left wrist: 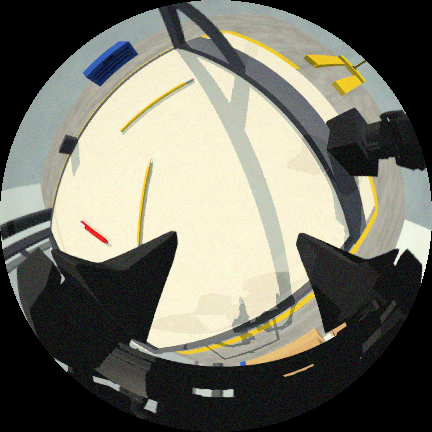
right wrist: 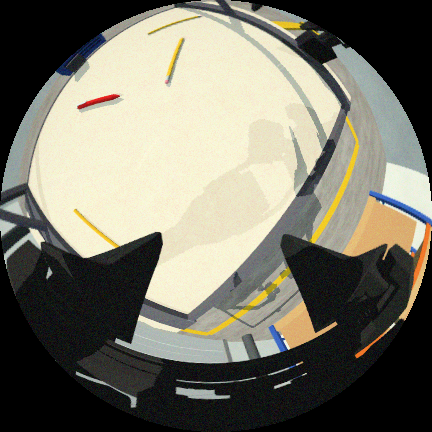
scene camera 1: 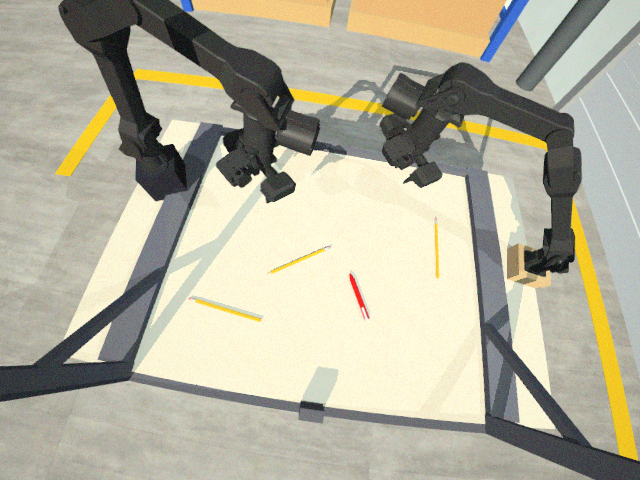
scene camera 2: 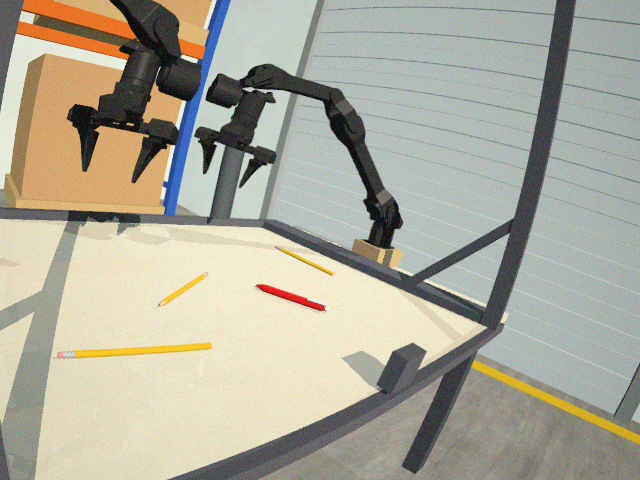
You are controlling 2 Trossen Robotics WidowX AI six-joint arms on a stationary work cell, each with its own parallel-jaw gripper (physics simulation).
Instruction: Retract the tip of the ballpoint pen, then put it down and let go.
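Places are measured from the left arm's base along level axes (x right, y back, z down), in metres.
Pixels of known places: left gripper, fingertip midpoint: (left wrist: 240, 238) (scene camera 1: 257, 188) (scene camera 2: 108, 177); right gripper, fingertip midpoint: (right wrist: 224, 240) (scene camera 1: 395, 168) (scene camera 2: 221, 180); left arm's base at its link origin: (left wrist: 368, 140) (scene camera 1: 154, 161); right arm's base at its link origin: (scene camera 1: 534, 263) (scene camera 2: 379, 245).
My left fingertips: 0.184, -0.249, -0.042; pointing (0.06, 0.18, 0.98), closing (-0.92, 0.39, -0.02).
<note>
Ahead of a thing's pixels: the offset from my left fingertips to its top centre, as dx, dy, dz.
The red ballpoint pen @[+0.282, -0.186, +0.133] (scene camera 1: 358, 294) (scene camera 2: 289, 296) (left wrist: 95, 232) (right wrist: 98, 101) lies flat on the cream table top. In scene camera 2 its tapered end points left and its end with the white clip and white button points right. The tapered end is too small to tell whether the tip is out. My left gripper (scene camera 2: 109, 176) (left wrist: 240, 238) is open and empty, high above the table near its far edge, well apart from the pen. My right gripper (scene camera 2: 222, 179) (right wrist: 224, 240) is open and empty, also raised near the far edge, away from the pen.
Three yellow pencils lie around the pen: one pencil @[+0.147, -0.063, +0.140] (scene camera 1: 299, 259) (scene camera 2: 183, 289) to its left, one @[+0.224, +0.146, +0.141] (scene camera 1: 227, 310) (scene camera 2: 134, 351) farther left, one @[+0.209, -0.459, +0.141] (scene camera 1: 436, 249) (scene camera 2: 305, 260) (right wrist: 95, 228) beyond it. A dark block @[+0.491, +0.000, +0.091] (scene camera 1: 311, 411) (scene camera 2: 403, 367) stands on the near edge. Dark rails frame the table.
</note>
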